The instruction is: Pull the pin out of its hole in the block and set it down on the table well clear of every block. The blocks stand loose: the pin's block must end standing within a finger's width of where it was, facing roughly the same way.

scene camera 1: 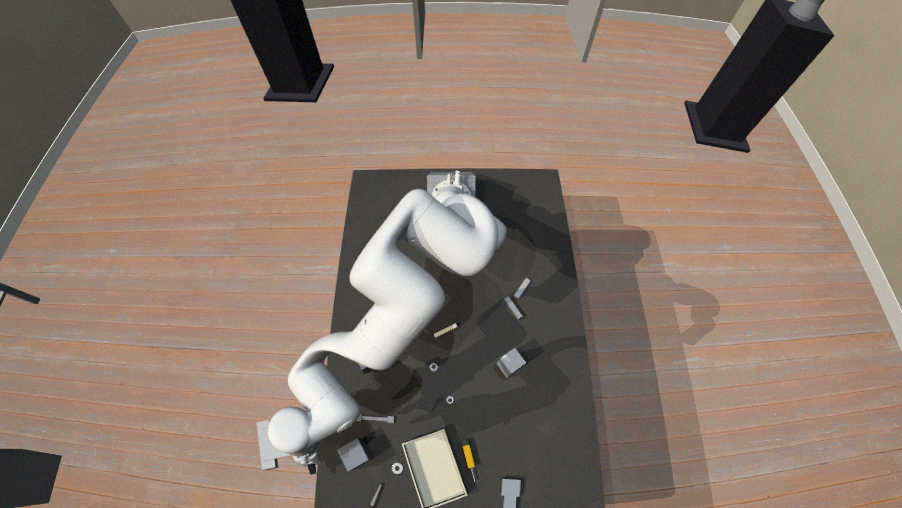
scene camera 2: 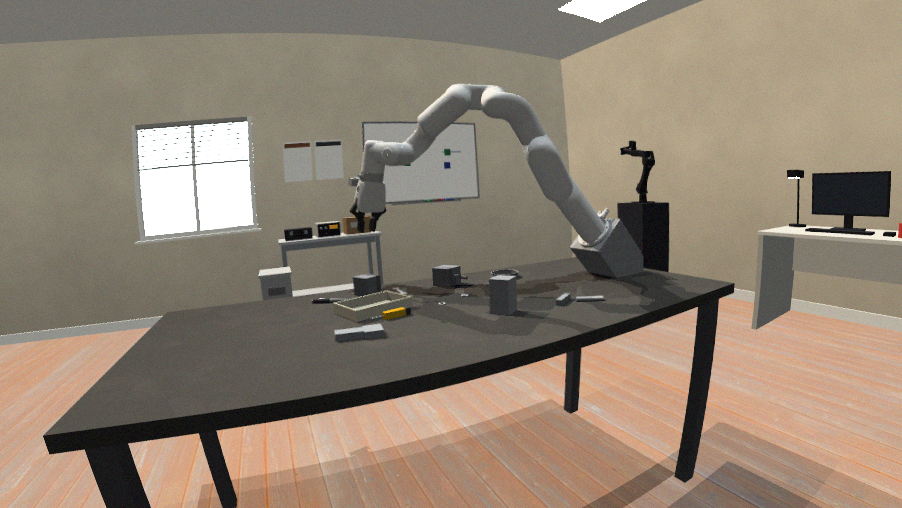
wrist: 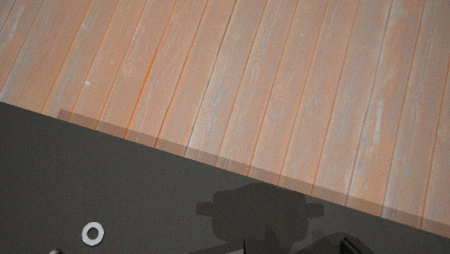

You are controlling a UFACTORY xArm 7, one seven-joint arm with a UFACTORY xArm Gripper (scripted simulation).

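Observation:
Gripper (scene camera 2: 366,231) visible. Cream tray (scene camera 2: 367,306) visible; out of frame in the wrist view.

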